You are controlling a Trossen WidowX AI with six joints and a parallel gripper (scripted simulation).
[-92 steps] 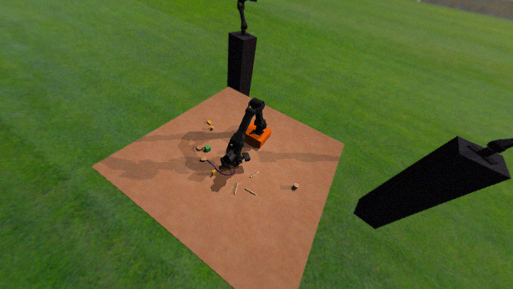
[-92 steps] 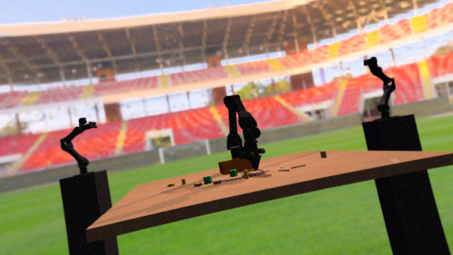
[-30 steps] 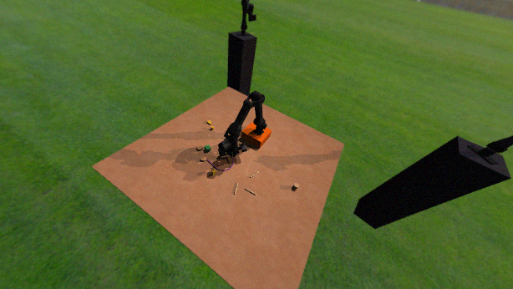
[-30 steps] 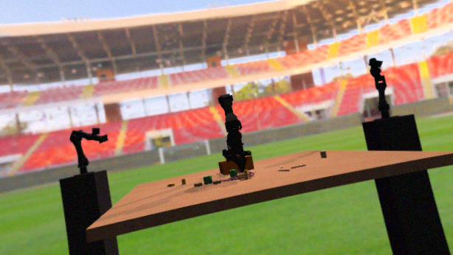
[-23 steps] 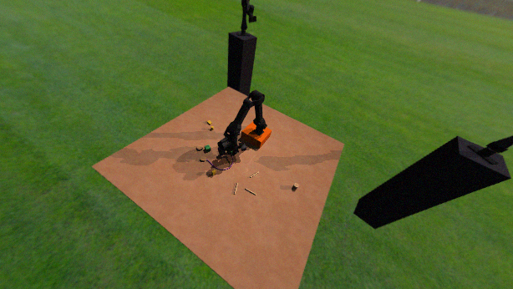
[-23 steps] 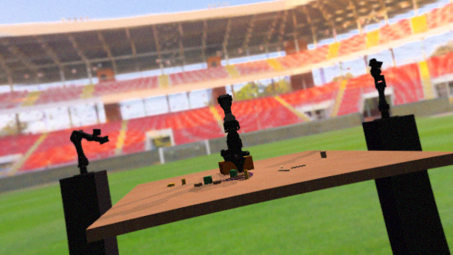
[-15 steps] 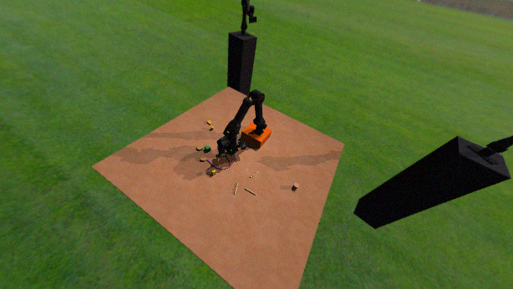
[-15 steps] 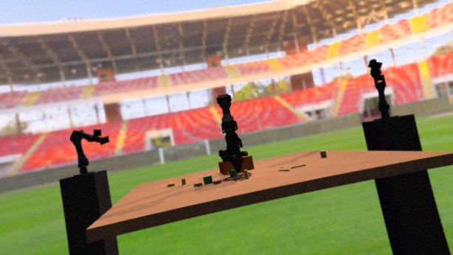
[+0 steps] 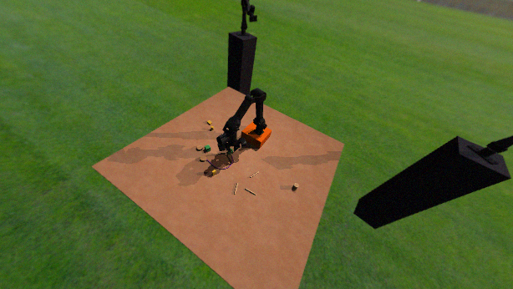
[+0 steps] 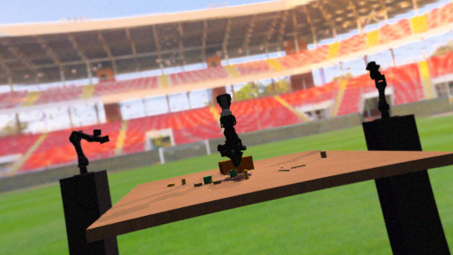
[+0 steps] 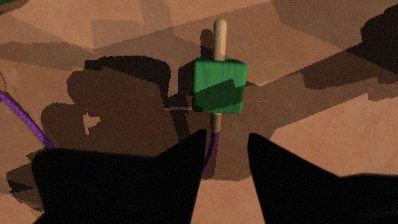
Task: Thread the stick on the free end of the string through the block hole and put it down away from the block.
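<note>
The thin wooden stick is 10 mm to the right of my gripper tip and 30 mm below it. From my gripper tip the other things lie so: green cube (90 mm ahead, 160 mm to the right, 30 mm below); then yellow piece (190 mm ahead, 30 mm to the left, 20 mm below); then round wooden button (170 mm ahead, 110 mm to the right, 40 mm below).
</note>
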